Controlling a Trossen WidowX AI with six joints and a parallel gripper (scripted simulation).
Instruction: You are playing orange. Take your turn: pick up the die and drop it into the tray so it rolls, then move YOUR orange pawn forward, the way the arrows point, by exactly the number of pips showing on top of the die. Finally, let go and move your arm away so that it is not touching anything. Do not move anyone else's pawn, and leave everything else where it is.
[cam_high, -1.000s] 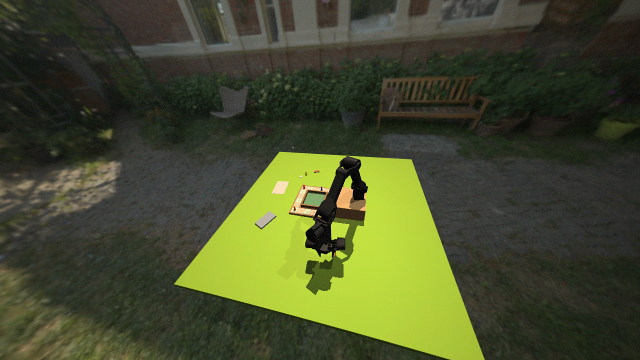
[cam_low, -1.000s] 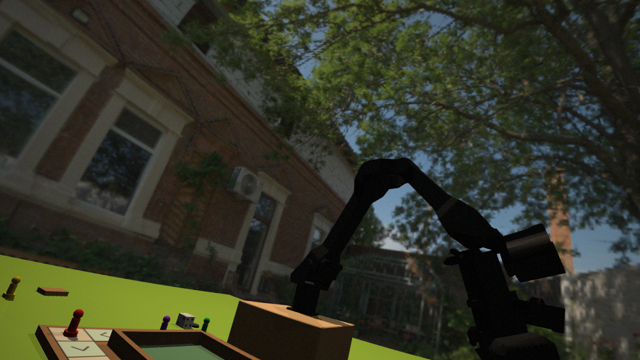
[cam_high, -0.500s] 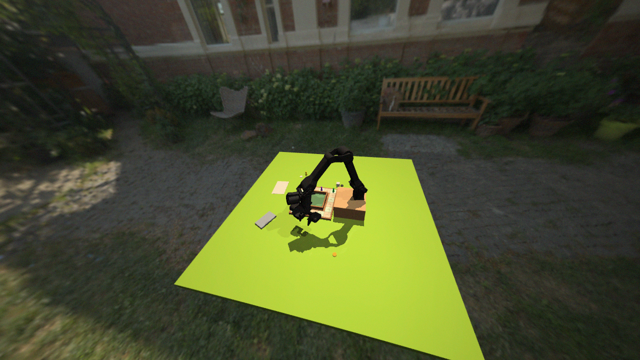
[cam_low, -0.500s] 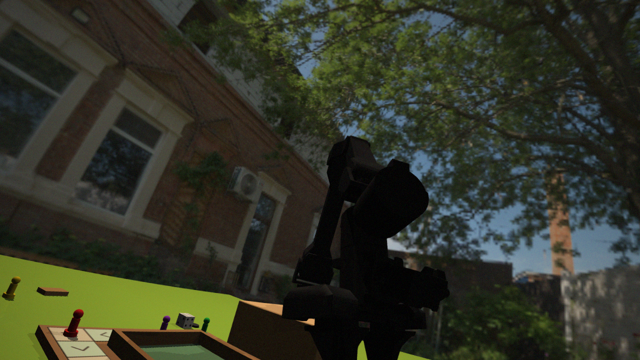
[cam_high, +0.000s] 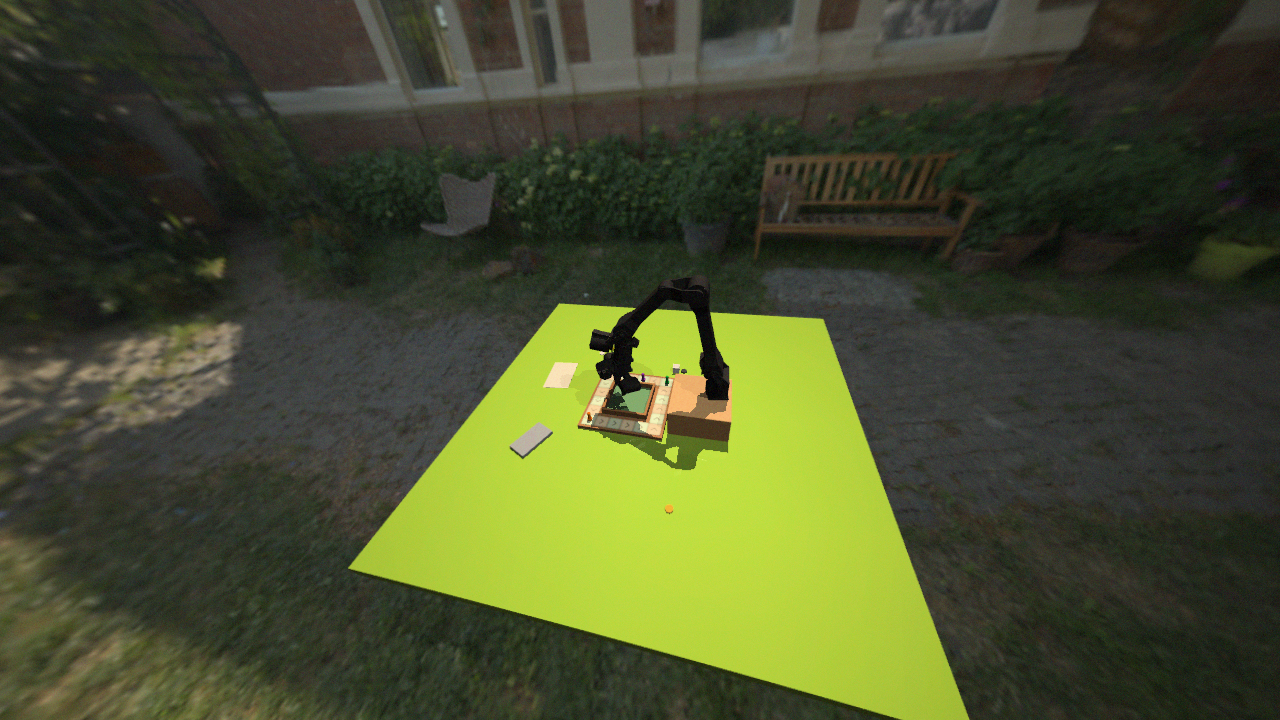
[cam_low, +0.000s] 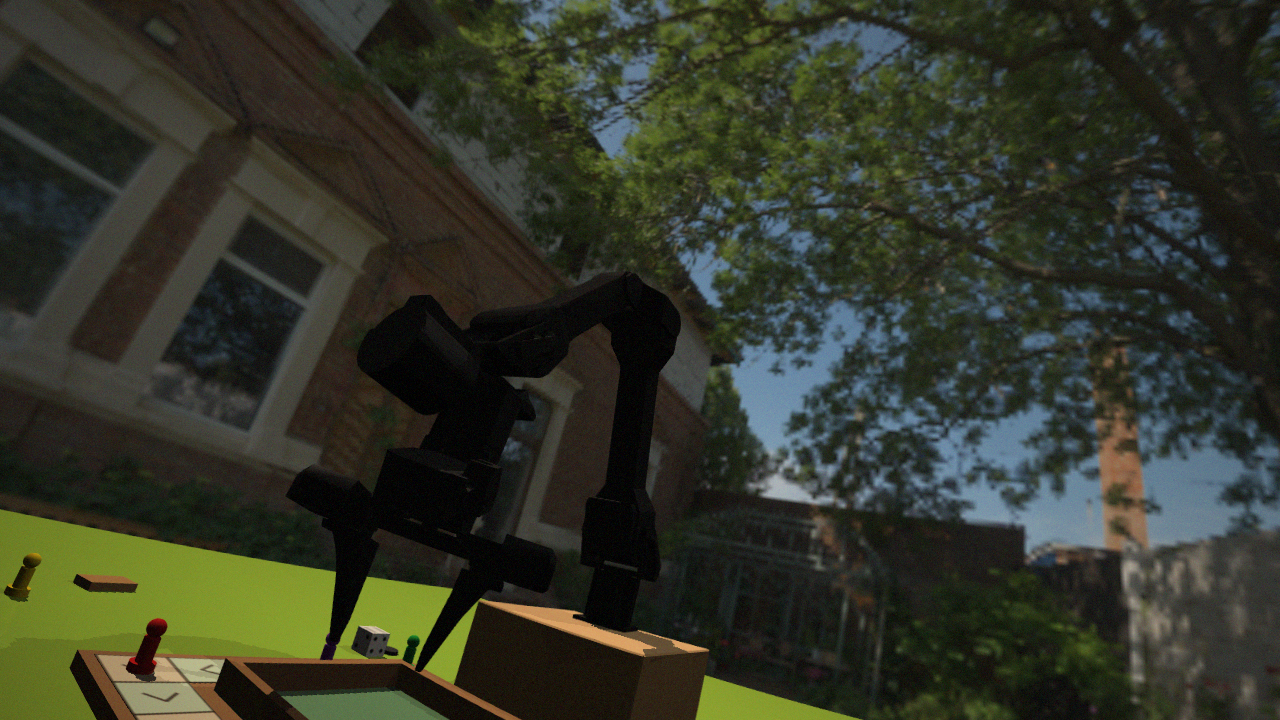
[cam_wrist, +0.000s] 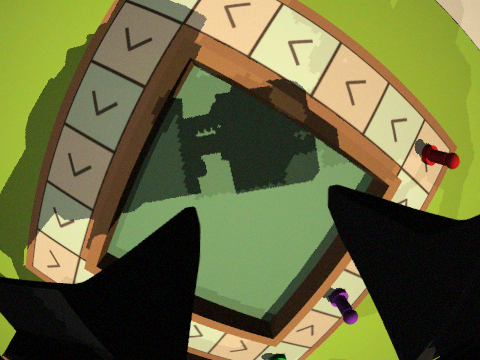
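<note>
My gripper tip is 7 cm past the purple pawn, 11 cm to the left of it and 4 cm above it. From my gripper tip the other things lie so: green tray (3 cm behind, 6 cm below); orange pawn (10 cm ahead, 8 cm to the left, 4 cm below); red pawn (6 cm ahead, 13 cm to the right, 4 cm below).
</note>
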